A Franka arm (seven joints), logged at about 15 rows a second.
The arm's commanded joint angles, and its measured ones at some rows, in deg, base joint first. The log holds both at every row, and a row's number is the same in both.
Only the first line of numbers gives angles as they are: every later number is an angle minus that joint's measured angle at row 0.
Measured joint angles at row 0: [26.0 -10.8 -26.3 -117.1 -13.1 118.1 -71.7]
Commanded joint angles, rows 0 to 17: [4.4 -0.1 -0.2 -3.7 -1.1 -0.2 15.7]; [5.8 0.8 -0.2 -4.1 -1.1 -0.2 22.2]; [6.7 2.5 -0.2 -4.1 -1.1 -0.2 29.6]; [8.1 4.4 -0.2 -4.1 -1.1 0.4 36.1]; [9.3 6.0 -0.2 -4.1 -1.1 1.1 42.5]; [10.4 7.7 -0.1 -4.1 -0.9 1.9 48.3]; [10.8 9.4 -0.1 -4.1 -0.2 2.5 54.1]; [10.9 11.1 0.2 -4.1 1.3 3.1 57.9]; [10.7 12.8 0.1 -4.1 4.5 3.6 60.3]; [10.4 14.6 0.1 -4.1 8.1 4.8 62.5]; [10.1 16.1 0.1 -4.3 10.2 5.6 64.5]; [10.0 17.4 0.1 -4.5 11.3 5.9 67.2]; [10.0 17.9 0.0 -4.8 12.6 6.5 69.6]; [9.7 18.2 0.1 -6.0 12.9 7.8 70.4]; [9.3 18.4 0.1 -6.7 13.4 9.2 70.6]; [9.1 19.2 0.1 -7.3 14.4 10.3 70.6]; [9.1 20.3 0.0 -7.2 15.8 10.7 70.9]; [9.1 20.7 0.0 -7.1 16.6 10.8 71.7]
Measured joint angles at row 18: [9.7 20.1 -0.3 -6.2 14.4 8.8 70.3]
